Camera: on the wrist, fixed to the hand. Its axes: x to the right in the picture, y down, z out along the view.
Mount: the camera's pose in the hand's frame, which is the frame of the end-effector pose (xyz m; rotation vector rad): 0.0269 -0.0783 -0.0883 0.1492 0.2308 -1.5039
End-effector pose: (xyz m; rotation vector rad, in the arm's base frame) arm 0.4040 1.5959 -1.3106 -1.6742 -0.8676 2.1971
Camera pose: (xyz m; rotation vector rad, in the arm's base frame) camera 0.4662 1.6993 -1.3003 -0.6356 -1.2202 0.9464
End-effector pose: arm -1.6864 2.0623 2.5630 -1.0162 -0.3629 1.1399
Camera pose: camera -1.5681 2.0392 2.5738 -0.4640 -0.6621 -0.3055
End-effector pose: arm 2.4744 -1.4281 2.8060 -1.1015 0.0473 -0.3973
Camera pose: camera 2.4562 -1.5434 2.8382 -0.7584 -0.6351 -1.8289
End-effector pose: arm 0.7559 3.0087 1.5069 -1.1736 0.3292 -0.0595
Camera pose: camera 0.7661 2.8933 1.5419 -1.0337 -0.4181 -1.5019
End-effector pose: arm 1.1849 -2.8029 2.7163 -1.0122 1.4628 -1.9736
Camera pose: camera 1.1026 -2.7459 2.7843 1.3978 -0.2860 1.9663
